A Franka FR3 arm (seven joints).
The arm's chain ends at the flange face. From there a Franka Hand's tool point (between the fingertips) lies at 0.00 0.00 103.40 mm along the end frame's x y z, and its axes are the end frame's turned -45 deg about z.
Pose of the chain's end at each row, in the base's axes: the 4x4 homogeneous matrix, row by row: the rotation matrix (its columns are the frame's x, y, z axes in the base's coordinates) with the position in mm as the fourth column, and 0 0 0 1 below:
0.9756 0.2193 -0.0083 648.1; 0.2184 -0.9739 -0.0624 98.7; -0.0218 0.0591 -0.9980 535.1; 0 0 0 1
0.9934 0.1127 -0.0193 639.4; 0.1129 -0.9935 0.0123 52.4; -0.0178 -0.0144 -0.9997 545.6; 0 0 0 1
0.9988 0.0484 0.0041 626.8; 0.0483 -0.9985 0.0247 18.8; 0.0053 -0.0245 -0.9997 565.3; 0 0 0 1
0.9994 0.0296 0.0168 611.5; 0.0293 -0.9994 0.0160 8.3; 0.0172 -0.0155 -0.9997 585.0; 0 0 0 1
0.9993 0.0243 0.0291 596.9; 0.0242 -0.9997 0.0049 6.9; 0.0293 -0.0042 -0.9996 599.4; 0 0 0 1
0.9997 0.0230 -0.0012 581.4; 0.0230 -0.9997 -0.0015 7.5; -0.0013 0.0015 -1.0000 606.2; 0 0 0 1
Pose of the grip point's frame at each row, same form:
0.5348 0.8449 -0.0083 647.2; 0.8431 -0.5342 -0.0624 92.2; -0.0572 0.0264 -0.9980 431.9; 0 0 0 1
0.6227 0.7821 -0.0193 637.4; 0.7823 -0.6227 0.0123 53.7; -0.0024 -0.0228 -0.9997 442.2; 0 0 0 1
0.6720 0.7405 0.0041 627.2; 0.7402 -0.6719 0.0247 21.4; 0.0211 -0.0136 -0.9997 461.9; 0 0 0 1
0.6858 0.7276 0.0168 613.2; 0.7274 -0.6860 0.0160 10.0; 0.0231 0.0012 -0.9997 481.6; 0 0 0 1
0.6894 0.7238 0.0291 599.9; 0.7240 -0.6898 0.0049 7.4; 0.0237 0.0177 -0.9996 496.0; 0 0 0 1
0.6906 0.7232 -0.0012 581.3; 0.7232 -0.6906 -0.0015 7.3; -0.0020 0.0001 -1.0000 502.8; 0 0 0 1

